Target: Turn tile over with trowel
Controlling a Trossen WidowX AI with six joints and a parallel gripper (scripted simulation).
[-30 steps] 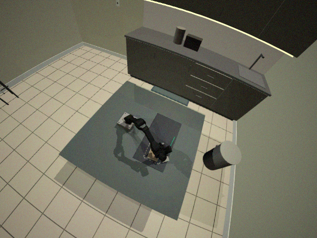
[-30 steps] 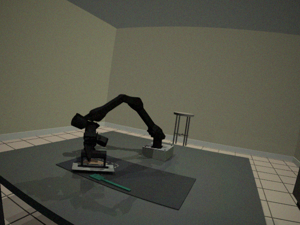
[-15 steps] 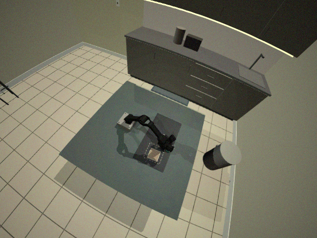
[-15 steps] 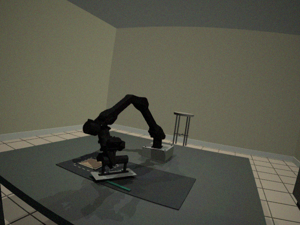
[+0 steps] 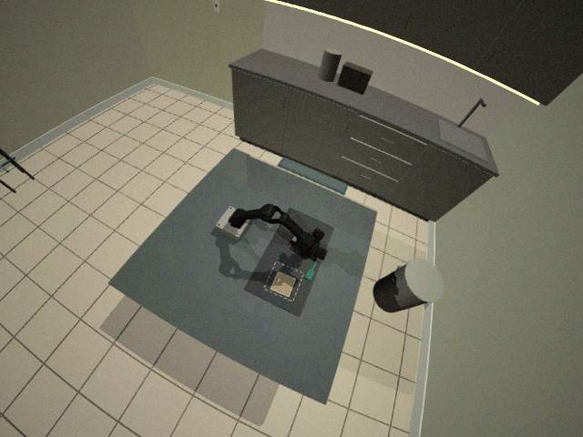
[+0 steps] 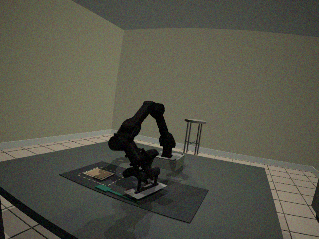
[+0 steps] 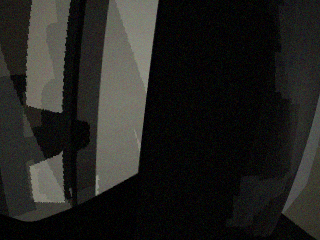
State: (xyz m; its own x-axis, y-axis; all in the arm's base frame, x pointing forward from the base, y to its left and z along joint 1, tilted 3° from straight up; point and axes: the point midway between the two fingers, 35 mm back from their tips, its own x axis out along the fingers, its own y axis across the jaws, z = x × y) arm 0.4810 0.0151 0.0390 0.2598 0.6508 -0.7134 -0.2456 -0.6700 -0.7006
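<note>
The trowel lies 10 mm behind my gripper tip, 20 mm to the right of it and 10 mm below it. The rest, counted from my gripper tip: tile (110 mm behind, 290 mm to the right, 70 mm below); dark mat (100 mm behind, 100 mm to the right, 90 mm below); green flat tool (40 mm ahead, 140 mm to the right, 70 mm below).
</note>
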